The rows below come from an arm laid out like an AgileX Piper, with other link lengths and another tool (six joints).
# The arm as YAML. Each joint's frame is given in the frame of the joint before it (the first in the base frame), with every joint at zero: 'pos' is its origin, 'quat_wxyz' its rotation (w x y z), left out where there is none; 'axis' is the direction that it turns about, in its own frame. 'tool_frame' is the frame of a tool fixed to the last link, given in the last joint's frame.
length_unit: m
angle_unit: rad
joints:
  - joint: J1
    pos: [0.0, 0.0, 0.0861]
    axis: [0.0, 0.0, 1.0]
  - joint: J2
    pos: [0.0, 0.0, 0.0]
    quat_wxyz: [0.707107, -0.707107, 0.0, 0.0]
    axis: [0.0, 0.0, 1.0]
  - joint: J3
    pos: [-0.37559, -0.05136, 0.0]
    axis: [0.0, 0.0, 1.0]
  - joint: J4
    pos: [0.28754, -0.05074, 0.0]
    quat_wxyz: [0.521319, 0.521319, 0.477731, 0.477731]
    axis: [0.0, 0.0, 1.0]
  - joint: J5
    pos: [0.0, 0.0, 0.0]
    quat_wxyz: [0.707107, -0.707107, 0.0, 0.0]
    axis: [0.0, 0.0, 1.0]
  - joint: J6
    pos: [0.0, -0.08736, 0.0]
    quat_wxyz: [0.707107, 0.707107, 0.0, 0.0]
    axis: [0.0, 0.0, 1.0]
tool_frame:
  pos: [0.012, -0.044, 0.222]
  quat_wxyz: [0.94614, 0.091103, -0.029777, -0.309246]
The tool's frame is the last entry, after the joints.
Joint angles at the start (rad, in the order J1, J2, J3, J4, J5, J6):
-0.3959, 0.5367, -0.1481, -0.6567, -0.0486, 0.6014
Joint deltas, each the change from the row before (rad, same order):
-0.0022, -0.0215, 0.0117, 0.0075, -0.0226, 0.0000
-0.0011, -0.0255, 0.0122, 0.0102, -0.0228, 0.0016
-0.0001, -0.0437, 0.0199, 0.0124, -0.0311, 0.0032
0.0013, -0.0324, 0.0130, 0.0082, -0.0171, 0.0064
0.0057, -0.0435, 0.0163, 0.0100, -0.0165, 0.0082
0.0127, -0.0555, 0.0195, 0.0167, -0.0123, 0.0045
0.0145, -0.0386, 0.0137, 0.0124, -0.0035, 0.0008
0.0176, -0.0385, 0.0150, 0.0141, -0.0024, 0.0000
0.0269, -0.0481, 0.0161, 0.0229, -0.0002, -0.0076
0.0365, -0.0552, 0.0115, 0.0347, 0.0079, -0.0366
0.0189, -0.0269, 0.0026, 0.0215, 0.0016, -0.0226
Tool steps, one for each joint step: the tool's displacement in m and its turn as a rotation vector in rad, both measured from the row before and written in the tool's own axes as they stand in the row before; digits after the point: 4 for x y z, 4 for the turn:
-0.0052, 0.0000, -0.0027, 0.0090, -0.0269, 0.0130
-0.0059, -0.0003, -0.0033, 0.0106, -0.0297, 0.0173
-0.0087, -0.0005, -0.0057, 0.0168, -0.0462, 0.0232
-0.0057, -0.0005, -0.0042, 0.0120, -0.0303, 0.0190
-0.0069, -0.0002, -0.0057, 0.0129, -0.0381, 0.0229
-0.0075, 0.0004, -0.0072, 0.0127, -0.0448, 0.0260
-0.0043, 0.0015, -0.0049, 0.0037, -0.0296, 0.0164
-0.0036, 0.0025, -0.0049, 0.0003, -0.0288, 0.0177
-0.0054, 0.0030, -0.0058, -0.0019, -0.0382, 0.0208
-0.0081, 0.0014, -0.0059, -0.0024, -0.0480, 0.0060
-0.0062, -0.0003, -0.0024, 0.0003, -0.0285, 0.0043

